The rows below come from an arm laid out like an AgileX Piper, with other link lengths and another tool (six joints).
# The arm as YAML. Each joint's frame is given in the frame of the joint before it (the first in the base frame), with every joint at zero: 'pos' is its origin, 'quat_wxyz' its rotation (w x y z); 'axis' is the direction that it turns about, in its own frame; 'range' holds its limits. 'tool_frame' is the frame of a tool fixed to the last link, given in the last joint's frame.
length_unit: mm
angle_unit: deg
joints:
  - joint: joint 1
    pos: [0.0, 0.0, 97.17]
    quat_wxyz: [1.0, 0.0, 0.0, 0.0]
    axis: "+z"
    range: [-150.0, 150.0]
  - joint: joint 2
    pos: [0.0, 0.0, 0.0]
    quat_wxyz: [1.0, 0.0, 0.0, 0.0]
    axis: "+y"
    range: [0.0, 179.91]
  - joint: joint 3
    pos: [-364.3, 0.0, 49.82]
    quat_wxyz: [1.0, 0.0, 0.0, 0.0]
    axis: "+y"
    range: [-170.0, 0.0]
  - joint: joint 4
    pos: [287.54, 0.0, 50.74]
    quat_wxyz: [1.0, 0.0, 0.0, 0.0]
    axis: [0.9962, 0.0, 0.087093]
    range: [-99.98, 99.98]
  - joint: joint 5
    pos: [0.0, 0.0, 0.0]
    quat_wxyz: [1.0, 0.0, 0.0, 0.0]
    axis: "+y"
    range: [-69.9, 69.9]
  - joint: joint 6
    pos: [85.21, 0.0, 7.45]
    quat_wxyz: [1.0, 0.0, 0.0, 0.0]
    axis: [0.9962, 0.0, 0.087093]
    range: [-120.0, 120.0]
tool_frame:
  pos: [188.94, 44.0, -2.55]
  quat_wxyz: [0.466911, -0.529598, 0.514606, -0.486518]
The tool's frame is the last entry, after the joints.
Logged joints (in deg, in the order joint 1, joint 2, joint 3, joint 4, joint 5, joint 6), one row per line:
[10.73 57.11 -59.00 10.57 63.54 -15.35]
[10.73 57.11 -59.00 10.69 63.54 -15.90]
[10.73 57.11 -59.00 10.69 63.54 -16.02]
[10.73 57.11 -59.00 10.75 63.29 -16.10]
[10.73 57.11 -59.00 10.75 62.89 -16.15]
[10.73 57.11 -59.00 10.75 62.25 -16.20]
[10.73 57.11 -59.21 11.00 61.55 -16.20]
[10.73 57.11 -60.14 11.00 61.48 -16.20]
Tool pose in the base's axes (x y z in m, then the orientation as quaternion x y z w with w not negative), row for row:
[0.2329 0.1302 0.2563 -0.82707 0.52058 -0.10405 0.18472]
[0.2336 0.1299 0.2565 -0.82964 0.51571 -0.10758 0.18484]
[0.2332 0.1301 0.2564 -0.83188 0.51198 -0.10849 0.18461]
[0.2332 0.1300 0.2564 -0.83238 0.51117 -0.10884 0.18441]
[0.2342 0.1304 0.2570 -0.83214 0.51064 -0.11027 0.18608]
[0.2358 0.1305 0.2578 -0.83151 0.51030 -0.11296 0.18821]
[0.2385 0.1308 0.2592 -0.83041 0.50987 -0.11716 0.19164]
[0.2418 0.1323 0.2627 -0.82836 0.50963 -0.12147 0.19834]
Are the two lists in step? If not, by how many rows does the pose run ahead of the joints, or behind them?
The pose runs 1 row behind the joints: the pose in row i belongs to the joints in row i - 1.
